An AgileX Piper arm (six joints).
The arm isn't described. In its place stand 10 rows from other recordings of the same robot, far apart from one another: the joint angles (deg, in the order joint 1, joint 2, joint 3, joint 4, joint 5, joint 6), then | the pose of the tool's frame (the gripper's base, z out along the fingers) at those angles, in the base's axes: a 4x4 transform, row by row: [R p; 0 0 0 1], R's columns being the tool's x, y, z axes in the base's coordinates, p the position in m.
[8.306 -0.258 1.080 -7.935 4.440 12.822] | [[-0.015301 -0.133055 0.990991 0.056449], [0.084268 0.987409 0.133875 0.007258], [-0.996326 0.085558 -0.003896 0.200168], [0 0 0 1]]
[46.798 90.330 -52.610 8.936 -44.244 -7.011] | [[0.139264 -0.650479 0.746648 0.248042], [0.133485 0.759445 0.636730 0.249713], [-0.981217 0.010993 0.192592 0.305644], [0 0 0 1]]
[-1.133 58.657 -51.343 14.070 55.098 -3.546] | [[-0.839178 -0.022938 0.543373 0.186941], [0.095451 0.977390 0.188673 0.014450], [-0.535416 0.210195 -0.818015 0.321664], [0 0 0 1]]
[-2.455 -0.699 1.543 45.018 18.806 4.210] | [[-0.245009 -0.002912 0.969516 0.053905], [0.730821 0.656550 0.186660 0.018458], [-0.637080 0.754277 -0.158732 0.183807], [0 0 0 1]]
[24.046 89.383 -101.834 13.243 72.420 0.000] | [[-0.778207 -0.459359 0.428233 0.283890], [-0.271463 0.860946 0.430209 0.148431], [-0.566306 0.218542 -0.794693 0.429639], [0 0 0 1]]
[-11.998 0.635 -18.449 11.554 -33.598 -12.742] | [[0.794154 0.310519 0.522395 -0.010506], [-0.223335 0.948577 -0.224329 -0.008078], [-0.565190 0.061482 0.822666 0.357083], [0 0 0 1]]
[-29.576 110.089 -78.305 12.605 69.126 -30.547] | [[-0.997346 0.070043 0.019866 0.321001], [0.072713 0.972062 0.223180 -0.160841], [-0.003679 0.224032 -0.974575 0.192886], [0 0 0 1]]
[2.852 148.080 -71.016 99.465 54.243 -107.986] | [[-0.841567 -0.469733 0.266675 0.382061], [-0.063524 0.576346 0.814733 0.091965], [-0.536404 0.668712 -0.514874 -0.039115], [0 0 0 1]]
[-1.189 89.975 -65.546 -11.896 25.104 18.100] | [[-0.679041 0.171171 0.713865 0.347174], [0.140698 0.984754 -0.102291 -0.015166], [-0.720491 0.030980 -0.692772 0.279684], [0 0 0 1]]
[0.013 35.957 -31.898 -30.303 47.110 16.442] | [[-0.691031 0.212335 0.690934 0.107314], [-0.085150 0.925311 -0.369524 -0.033617], [-0.717792 -0.314186 -0.621338 0.289620], [0 0 0 1]]
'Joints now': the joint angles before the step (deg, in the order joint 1, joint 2, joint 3, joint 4, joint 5, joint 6). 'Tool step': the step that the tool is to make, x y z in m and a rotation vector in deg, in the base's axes. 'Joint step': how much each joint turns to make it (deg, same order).
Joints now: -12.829 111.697 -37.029 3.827 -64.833 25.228
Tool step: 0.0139 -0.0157 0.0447 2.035 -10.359 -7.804
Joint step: 0.003 -4.044 -5.541 8.609 -0.002 0.629
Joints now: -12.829 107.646 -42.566 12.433 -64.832 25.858
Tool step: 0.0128 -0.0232 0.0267 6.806 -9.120 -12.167
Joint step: 0.002 -0.006 -7.236 14.671 -0.002 0.581
